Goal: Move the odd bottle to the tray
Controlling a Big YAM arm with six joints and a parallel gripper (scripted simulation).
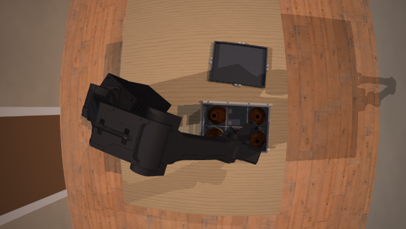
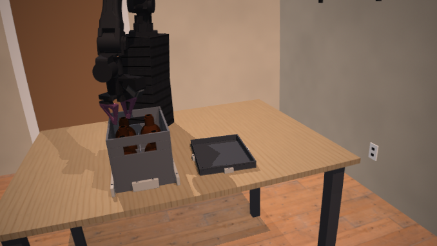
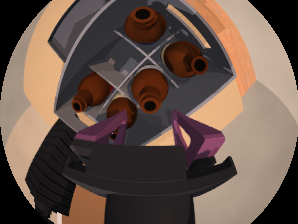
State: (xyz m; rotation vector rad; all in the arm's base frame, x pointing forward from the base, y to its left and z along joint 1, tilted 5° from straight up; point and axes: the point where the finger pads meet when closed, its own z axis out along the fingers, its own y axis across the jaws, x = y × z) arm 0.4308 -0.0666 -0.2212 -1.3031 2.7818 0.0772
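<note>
Right now my hand is 11 cm above the grey crate, 5 cm to the right of it and 1 cm past it. The rest, counted from my hand: dark tray: 32 cm to the left, 18 cm below, 3 cm behind.
</note>
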